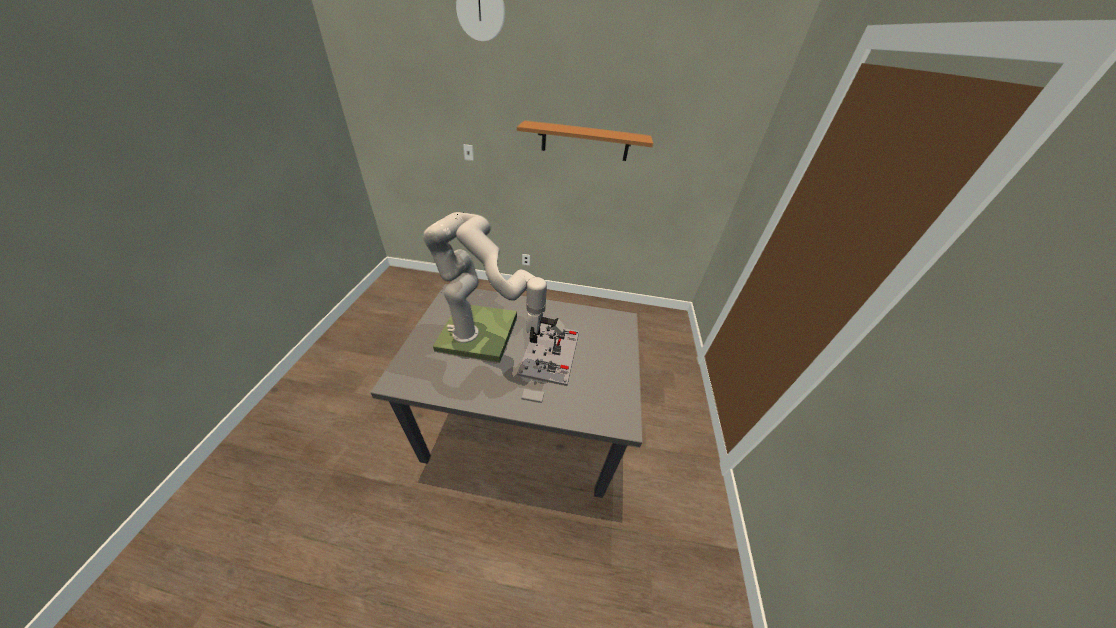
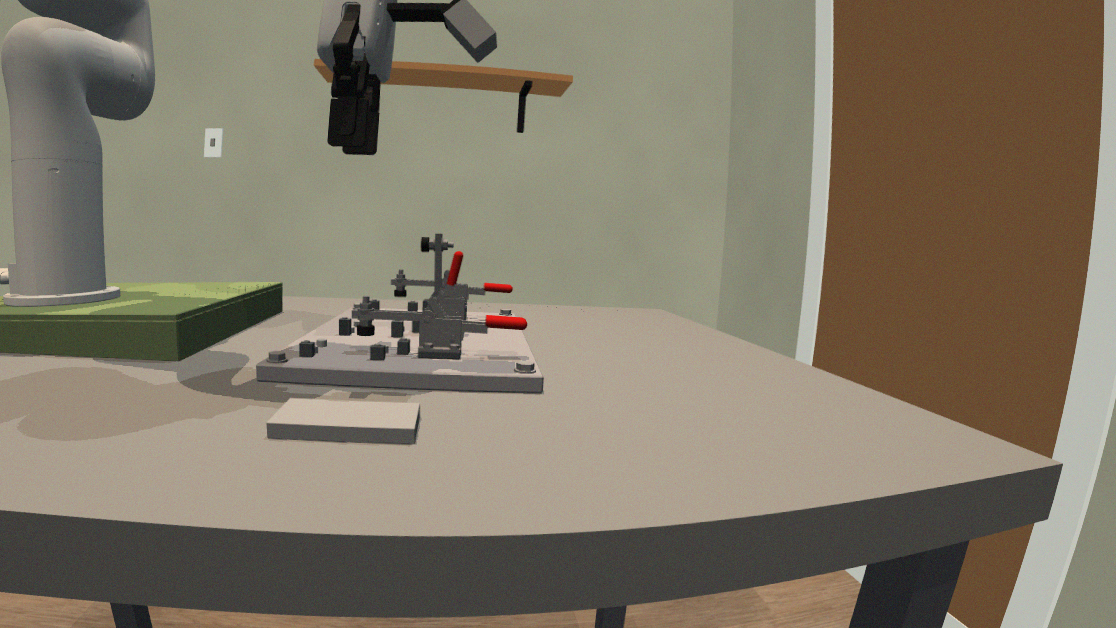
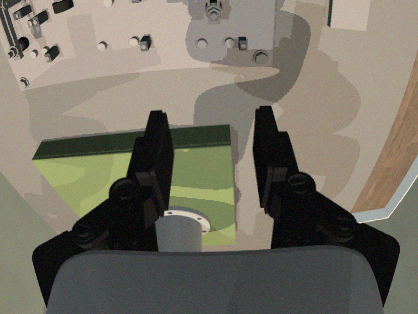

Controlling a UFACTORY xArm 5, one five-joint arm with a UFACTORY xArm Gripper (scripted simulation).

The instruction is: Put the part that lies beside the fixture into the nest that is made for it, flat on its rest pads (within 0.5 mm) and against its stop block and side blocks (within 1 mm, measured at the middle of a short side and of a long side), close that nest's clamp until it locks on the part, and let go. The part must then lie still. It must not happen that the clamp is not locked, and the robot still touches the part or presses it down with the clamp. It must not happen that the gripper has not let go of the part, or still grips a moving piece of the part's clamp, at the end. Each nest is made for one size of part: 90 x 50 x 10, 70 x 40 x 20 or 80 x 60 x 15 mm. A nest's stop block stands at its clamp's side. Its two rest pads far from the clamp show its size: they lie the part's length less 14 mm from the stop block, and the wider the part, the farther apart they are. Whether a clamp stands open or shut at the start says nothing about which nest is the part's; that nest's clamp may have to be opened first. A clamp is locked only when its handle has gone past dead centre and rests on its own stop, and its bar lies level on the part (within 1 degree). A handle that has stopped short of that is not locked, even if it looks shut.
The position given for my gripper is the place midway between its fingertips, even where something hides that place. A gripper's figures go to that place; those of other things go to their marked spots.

My gripper (image 2: 353,150): 50 cm from the lens. A fixture plate (image 2: 487,362): 47 cm from the lens.
